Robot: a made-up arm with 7 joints. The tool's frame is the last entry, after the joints. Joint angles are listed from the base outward. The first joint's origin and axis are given. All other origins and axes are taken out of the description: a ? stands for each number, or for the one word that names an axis. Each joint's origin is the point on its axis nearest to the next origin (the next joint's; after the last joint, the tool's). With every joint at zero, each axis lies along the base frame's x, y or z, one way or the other. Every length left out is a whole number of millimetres.
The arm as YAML. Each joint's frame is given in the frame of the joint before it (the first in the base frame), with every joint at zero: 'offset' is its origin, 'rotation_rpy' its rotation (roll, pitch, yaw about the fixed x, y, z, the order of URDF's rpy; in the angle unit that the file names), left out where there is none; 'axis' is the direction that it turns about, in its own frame. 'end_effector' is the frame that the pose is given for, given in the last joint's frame.
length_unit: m
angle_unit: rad
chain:
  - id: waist
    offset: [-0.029, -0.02, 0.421]
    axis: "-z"
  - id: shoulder
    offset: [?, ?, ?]
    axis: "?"
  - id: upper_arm
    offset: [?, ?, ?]
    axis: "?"
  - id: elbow
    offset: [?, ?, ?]
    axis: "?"
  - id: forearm
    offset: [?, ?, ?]
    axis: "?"
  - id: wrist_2
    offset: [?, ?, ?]
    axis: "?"
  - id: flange
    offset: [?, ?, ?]
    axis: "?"
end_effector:
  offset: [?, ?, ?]
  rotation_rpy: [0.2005, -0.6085, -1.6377]
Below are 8 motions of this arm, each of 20 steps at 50 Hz.
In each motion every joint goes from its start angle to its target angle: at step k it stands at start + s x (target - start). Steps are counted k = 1, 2, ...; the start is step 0. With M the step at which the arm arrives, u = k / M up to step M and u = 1 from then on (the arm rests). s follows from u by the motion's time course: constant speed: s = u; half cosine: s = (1 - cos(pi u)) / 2; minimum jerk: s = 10 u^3 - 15 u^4 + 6 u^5.
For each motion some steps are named. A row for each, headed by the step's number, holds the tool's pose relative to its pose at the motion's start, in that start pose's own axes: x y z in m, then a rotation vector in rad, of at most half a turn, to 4 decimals.
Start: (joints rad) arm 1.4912 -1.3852 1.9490 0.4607 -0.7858 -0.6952 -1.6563
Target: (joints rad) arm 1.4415 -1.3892 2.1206 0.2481 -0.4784 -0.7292 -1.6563
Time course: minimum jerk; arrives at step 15
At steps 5, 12, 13, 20:
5: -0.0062 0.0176 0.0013 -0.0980 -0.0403 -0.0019
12: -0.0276 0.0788 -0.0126 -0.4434 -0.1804 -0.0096
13: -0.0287 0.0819 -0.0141 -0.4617 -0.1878 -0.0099
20: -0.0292 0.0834 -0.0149 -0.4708 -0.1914 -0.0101

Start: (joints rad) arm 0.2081 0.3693 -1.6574 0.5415 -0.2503 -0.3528 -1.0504
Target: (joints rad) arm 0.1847 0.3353 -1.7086 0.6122 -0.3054 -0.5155 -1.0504
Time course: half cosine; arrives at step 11
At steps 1, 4, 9, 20:
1: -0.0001 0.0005 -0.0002 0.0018 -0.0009 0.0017
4: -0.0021 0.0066 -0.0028 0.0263 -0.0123 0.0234
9: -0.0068 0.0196 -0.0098 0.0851 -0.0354 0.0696
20: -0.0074 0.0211 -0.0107 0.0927 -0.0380 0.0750

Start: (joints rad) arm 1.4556 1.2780 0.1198 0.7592 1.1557 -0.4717 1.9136
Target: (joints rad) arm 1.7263 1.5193 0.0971 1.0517 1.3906 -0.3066 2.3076
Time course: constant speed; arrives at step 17
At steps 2, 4, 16, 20:
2: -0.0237 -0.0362 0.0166 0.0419 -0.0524 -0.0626
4: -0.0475 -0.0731 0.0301 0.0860 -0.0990 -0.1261
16: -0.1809 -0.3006 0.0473 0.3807 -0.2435 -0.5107
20: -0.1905 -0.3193 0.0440 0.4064 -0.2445 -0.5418

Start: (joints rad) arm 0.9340 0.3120 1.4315 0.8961 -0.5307 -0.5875 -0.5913
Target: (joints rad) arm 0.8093 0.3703 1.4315 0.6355 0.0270 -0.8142 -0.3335
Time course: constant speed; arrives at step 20
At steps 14, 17, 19, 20:
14: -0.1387 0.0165 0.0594 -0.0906 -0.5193 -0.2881
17: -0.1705 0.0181 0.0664 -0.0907 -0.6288 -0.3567
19: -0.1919 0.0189 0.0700 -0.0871 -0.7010 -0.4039
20: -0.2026 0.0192 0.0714 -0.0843 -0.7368 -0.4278

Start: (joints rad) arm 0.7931 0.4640 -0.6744 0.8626 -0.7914 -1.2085 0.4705
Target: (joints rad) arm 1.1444 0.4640 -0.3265 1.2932 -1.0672 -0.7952 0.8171
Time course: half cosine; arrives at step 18
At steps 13, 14, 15, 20:
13: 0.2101 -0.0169 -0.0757 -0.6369 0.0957 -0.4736
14: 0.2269 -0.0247 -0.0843 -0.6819 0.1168 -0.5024
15: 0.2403 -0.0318 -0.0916 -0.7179 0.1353 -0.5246
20: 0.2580 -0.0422 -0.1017 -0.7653 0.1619 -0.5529

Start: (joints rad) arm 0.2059 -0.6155 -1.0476 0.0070 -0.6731 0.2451 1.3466
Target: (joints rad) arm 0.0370 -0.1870 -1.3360 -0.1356 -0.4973 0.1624 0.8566
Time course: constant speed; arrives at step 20
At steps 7, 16, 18, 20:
7: 0.0427 0.0771 -0.0723 0.1129 0.1945 0.2316
16: 0.0699 0.1853 -0.1751 0.2683 0.4671 0.5051
18: 0.0712 0.2103 -0.1991 0.3040 0.5311 0.5615
20: 0.0705 0.2356 -0.2233 0.3399 0.5963 0.6162

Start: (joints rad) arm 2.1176 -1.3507 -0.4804 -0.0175 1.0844 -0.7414 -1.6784
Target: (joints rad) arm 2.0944 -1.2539 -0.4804 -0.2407 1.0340 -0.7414 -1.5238
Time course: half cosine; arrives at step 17
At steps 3, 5, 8, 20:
3: 0.0004 -0.0037 -0.0019 -0.0001 -0.0053 -0.0197
5: 0.0008 -0.0098 -0.0050 -0.0003 -0.0140 -0.0523
8: 0.0010 -0.0224 -0.0117 -0.0013 -0.0310 -0.1199
20: -0.0017 -0.0488 -0.0267 -0.0055 -0.0644 -0.2656

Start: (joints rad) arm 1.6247 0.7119 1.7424 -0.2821 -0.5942 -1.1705 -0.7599
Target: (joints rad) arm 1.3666 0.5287 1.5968 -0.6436 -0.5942 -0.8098 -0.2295
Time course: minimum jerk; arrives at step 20
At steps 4, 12, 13, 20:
4: 0.0066 -0.0043 0.0108 0.0019 -0.0033 -0.0292
12: 0.0669 -0.0739 0.1219 0.0129 -0.0226 -0.3450
13: 0.0732 -0.0860 0.1353 0.0129 -0.0229 -0.3871
20: 0.0885 -0.1240 0.1714 0.0113 -0.0210 -0.5085

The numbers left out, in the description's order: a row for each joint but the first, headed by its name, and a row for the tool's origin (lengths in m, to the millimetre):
shoulder: xyz 0.023 -0.041 0.0, axis +y
upper_arm: xyz 0.015 0.0 0.431, axis -z
elbow: xyz 0.029 0.002 0.0, axis +y
forearm: xyz 0.011 0.0 0.195, axis -z
wrist_2: xyz -0.004 0.007 0.0, axis +y
flange: xyz -0.01 0.0 0.196, axis -z
tool: xyz 0.012 0.01 0.0

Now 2 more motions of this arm.
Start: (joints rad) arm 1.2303 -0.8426 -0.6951 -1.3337 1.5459 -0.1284 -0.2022
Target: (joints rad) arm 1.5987 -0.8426 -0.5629 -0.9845 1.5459 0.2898 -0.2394
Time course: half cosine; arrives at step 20
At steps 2, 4, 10, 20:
2: -0.0058 -0.0027 0.0029 0.0013 -0.0111 0.0079
4: -0.0227 -0.0109 0.0109 0.0047 -0.0438 0.0300
10: -0.1241 -0.0627 0.0415 0.0072 -0.2388 0.1274
20: -0.2524 -0.1322 0.0409 -0.0231 -0.4866 0.1760

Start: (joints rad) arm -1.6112 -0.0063 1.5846 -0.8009 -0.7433 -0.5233 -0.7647
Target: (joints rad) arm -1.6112 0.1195 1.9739 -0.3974 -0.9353 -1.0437 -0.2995
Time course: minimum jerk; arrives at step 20
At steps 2, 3, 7, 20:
2: 0.0001 0.0008 -0.0010 -0.0023 -0.0005 -0.0031
3: 0.0002 0.0025 -0.0030 -0.0073 -0.0014 -0.0097
7: 0.0010 0.0201 -0.0262 -0.0653 -0.0147 -0.0908
20: -0.0099 0.0590 -0.1040 -0.2929 -0.1104 -0.4567

